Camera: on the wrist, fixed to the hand. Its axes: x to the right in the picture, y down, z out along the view.
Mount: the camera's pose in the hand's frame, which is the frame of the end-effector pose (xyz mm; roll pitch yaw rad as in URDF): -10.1 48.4 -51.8 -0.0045 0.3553 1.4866
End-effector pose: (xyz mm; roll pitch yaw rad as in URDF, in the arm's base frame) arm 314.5 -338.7 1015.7 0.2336 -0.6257 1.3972
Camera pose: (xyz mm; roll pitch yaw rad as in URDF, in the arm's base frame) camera 258.9 -314.0 978.0 -0.6093 0.0529 2.8319
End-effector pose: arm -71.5 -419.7 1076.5 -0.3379 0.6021 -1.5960
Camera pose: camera -41.9 -375.3 1028.7 0.7152 0.6070 0.3439
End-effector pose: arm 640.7 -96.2 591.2 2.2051 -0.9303 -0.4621
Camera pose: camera 591.1 -56.9 624.7 -1.7600 -0.6894 3.0417
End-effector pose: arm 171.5 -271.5 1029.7 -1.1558 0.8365 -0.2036
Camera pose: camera 111.9 -287.7 993.5 1.5387 0.8116 2.8532
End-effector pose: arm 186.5 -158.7 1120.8 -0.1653 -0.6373 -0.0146
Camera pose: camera 214.1 -119.9 1067.3 -0.7061 0.3601 1.1625
